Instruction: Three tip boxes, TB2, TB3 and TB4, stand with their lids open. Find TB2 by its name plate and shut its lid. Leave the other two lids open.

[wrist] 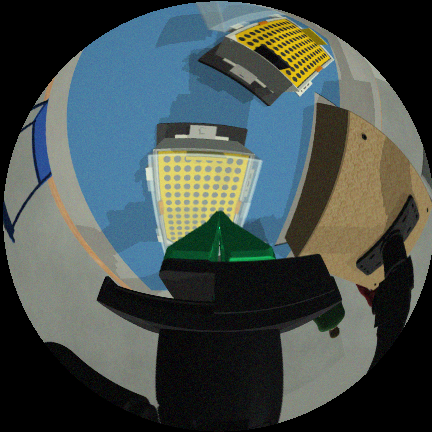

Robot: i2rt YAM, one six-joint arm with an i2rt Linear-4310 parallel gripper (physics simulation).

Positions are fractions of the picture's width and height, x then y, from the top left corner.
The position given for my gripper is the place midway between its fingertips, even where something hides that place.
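A clear lid (0.43, 0.43) is here in my sight, and so is my gripper (0.51, 0.50).
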